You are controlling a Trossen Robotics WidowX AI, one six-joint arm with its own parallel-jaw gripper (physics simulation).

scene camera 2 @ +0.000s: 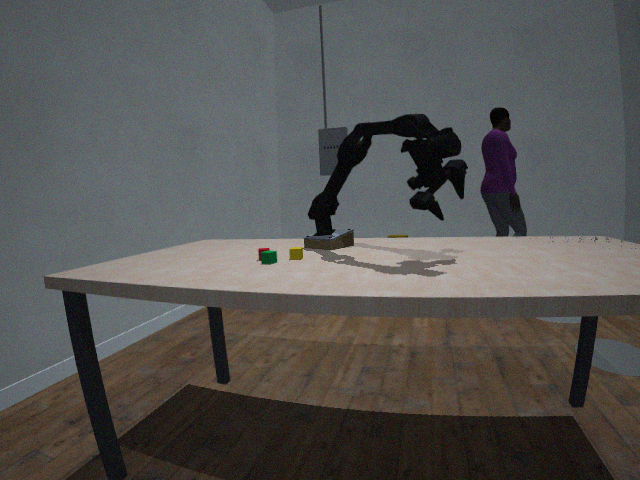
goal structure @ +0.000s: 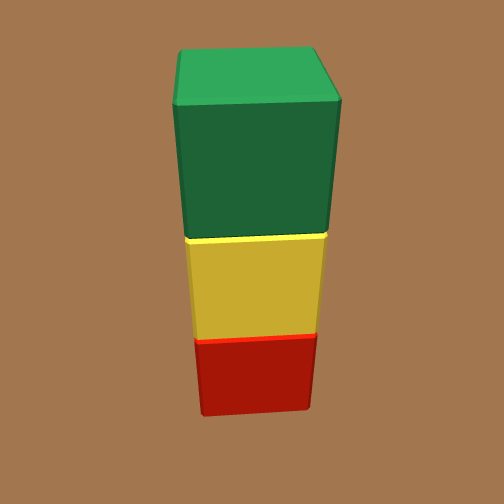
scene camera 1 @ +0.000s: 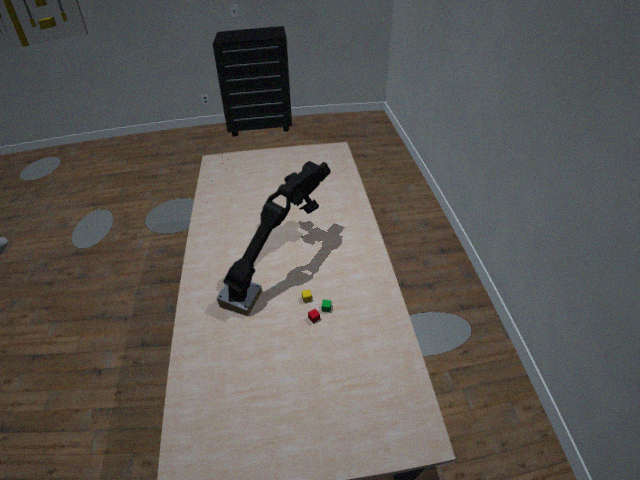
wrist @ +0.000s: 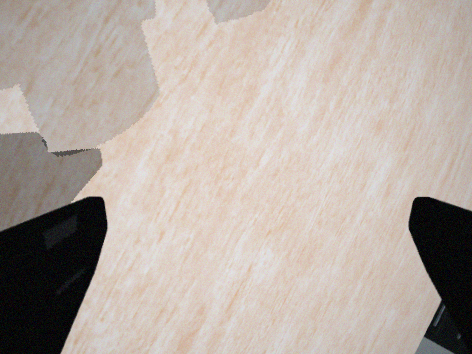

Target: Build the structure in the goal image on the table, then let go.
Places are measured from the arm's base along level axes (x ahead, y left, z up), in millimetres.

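Pixels of known places: gripper, fingertip midpoint: (scene camera 2: pixel 452 209) (wrist: pixel 261 212); arm's base at its link origin: (scene camera 2: pixel 325 233) (scene camera 1: pixel 237 294).
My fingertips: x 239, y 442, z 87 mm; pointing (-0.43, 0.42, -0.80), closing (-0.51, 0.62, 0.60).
Observation:
For each thing: its top centre in the pictures, then the offset to it from my fingertips. Level surfaces: height alone.
- yellow cube at its top centre: (scene camera 2: pixel 296 247) (scene camera 1: pixel 306 293) dy -447, dx +27, dz -103 mm
- green cube at its top centre: (scene camera 2: pixel 268 251) (scene camera 1: pixel 326 303) dy -501, dx +99, dz -103 mm
- red cube at its top centre: (scene camera 2: pixel 263 248) (scene camera 1: pixel 313 313) dy -542, dx +49, dz -103 mm
- table at its surface level: dz -136 mm
A yellow cube (scene camera 1: pixel 307 296) (scene camera 2: pixel 296 253), a green cube (scene camera 1: pixel 326 305) (scene camera 2: pixel 268 257) and a red cube (scene camera 1: pixel 313 315) (scene camera 2: pixel 263 249) sit apart on the table (scene camera 1: pixel 299 403) (scene camera 2: pixel 170 268), close together near the arm's base. In scene camera 2 the green cube partly hides the red one. No cube is stacked on another. My gripper (scene camera 2: pixel 452 208) (wrist: pixel 261 212) is open and empty. It hangs high above the table, well away from the cubes and towards the cabinet end. The cubes do not show in the wrist view.
The arm's base (scene camera 1: pixel 239 299) (scene camera 2: pixel 329 240) stands on the table beside the cubes, nearest the yellow one. The arm's shadows fall across the table. A black drawer cabinet (scene camera 1: pixel 254 85) stands beyond the table's far end. A person in a purple top (scene camera 2: pixel 498 160) stands behind the table.

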